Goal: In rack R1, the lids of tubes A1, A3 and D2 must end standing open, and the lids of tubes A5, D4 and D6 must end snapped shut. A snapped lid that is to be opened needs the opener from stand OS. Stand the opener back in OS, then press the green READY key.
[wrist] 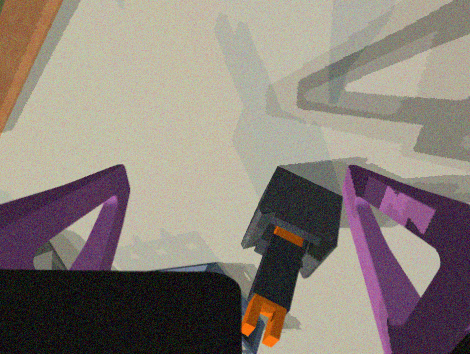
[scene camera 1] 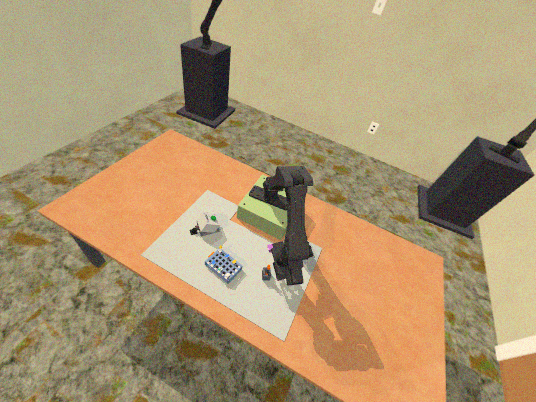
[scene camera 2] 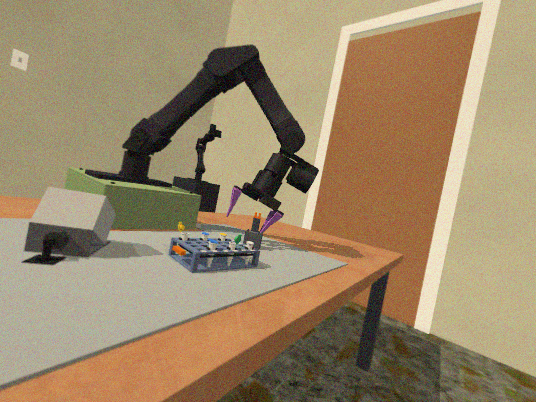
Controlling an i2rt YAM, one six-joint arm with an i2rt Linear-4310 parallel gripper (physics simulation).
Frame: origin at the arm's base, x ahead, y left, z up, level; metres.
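Seen in the pictures: gripper, fingertip midpoint: (wrist: 236,177) (scene camera 1: 274,263) (scene camera 2: 243,225); arm's base, link origin: (scene camera 1: 269,198) (scene camera 2: 132,181).
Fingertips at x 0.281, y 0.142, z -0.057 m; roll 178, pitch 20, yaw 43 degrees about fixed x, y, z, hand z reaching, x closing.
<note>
Offsets run from my fingertips to a thing's top centre. "pt": to the spot under its first point. Level surfaces: height alone.
The opener @(dx +0.045, dy -0.012, dz +0.043 m) (scene camera 1: 268,268) (scene camera 2: 256,222) (wrist: 277,275), a dark shaft with orange prongs up, stands upright in stand OS @(dx +0.045, dy -0.012, dz -0.002 m) (scene camera 1: 266,275) (scene camera 2: 253,240) (wrist: 306,200). My gripper (scene camera 2: 245,224) (wrist: 236,177) is open and empty, its purple fingers tilted above the stand; in the wrist view the stand lies between them, nearer the right finger. Blue rack R1 @(dx +0.087, dy -0.190, dz +0.016 m) (scene camera 1: 216,274) (scene camera 2: 195,263) (wrist: 200,268) holds tubes with coloured lids. A yellow lid @(dx +0.041, dy -0.229, dz +0.012 m) (scene camera 2: 181,226) and a green lid @(dx +0.129, dy -0.185, dz +0.013 m) (scene camera 2: 238,239) stick up; individual lid states are too small to tell. The green key (scene camera 1: 213,218) is on a grey box @(pt dx -0.027, dy -0.316, dz +0.002 m) (scene camera 1: 210,228) (scene camera 2: 72,210).
A small black device @(pt dx -0.004, dy -0.384, dz -0.041 m) (scene camera 1: 194,231) (scene camera 2: 52,245) stands beside the grey box. The green arm base (scene camera 1: 262,219) (scene camera 2: 150,207) stands behind the grey mat @(dz -0.042 m) (scene camera 1: 175,250) (scene camera 2: 125,310). The rack is beside stand OS, mostly hidden in the wrist view by a black part.
</note>
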